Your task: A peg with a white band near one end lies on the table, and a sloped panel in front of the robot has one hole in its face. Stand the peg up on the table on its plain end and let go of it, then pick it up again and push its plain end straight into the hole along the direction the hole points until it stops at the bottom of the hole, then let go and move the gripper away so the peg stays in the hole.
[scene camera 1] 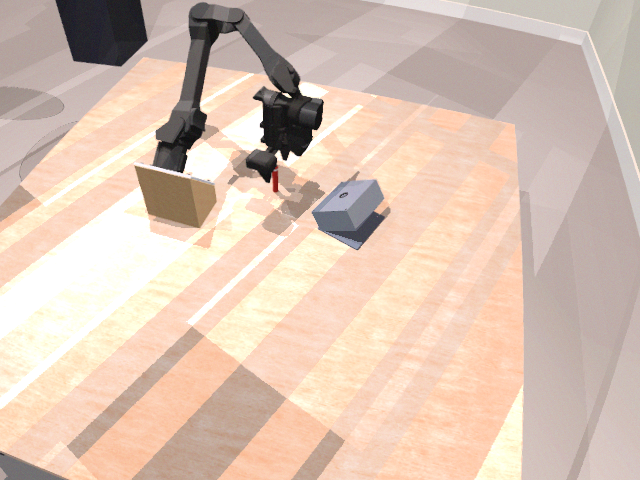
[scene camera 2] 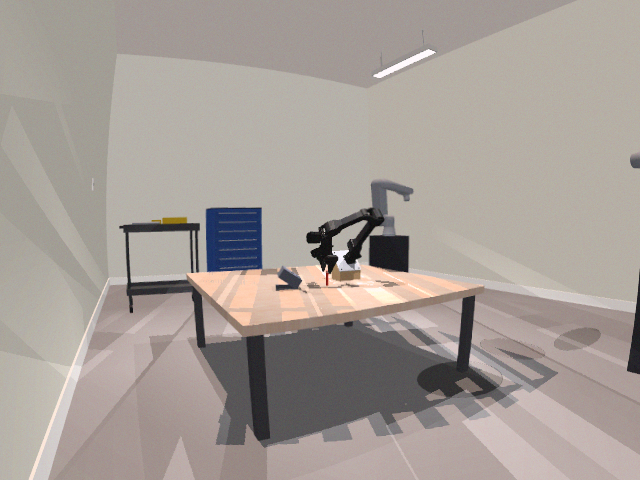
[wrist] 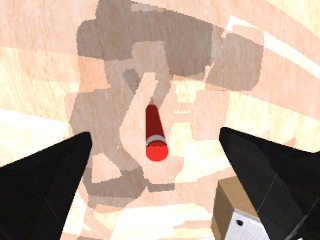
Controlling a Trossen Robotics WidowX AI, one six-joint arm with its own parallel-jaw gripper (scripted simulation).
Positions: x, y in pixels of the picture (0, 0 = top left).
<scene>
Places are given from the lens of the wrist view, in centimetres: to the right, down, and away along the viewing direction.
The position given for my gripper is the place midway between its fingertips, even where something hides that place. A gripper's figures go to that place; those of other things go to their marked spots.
my gripper (wrist: 157, 136): 0, 1, 10
red peg (wrist: 156, 147): 0, 2, 9
</scene>
